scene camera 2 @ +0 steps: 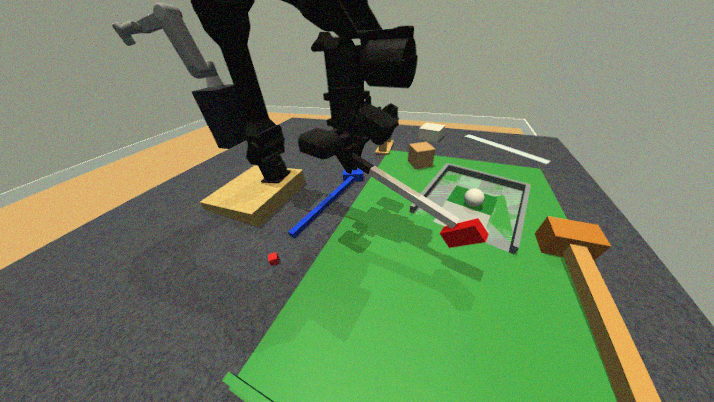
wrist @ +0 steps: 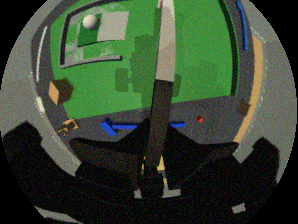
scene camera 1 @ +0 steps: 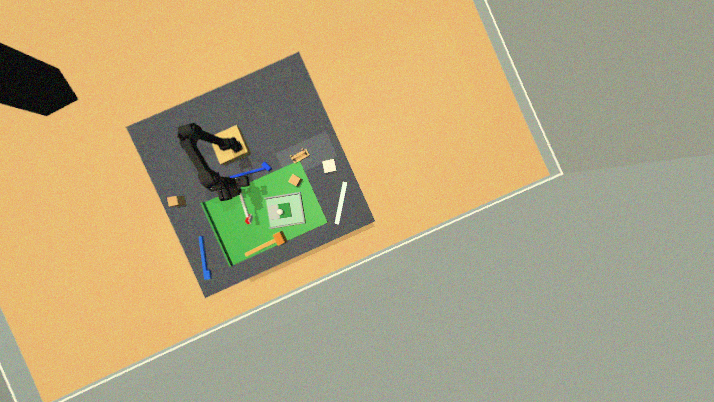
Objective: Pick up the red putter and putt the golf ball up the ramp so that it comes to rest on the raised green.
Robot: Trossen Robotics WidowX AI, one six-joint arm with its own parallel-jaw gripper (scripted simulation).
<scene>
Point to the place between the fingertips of my gripper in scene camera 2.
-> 351, 171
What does my gripper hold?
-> A red putter.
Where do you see a green mat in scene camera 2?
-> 386, 303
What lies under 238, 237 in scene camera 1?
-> A green mat.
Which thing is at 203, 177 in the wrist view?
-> My gripper.
</scene>
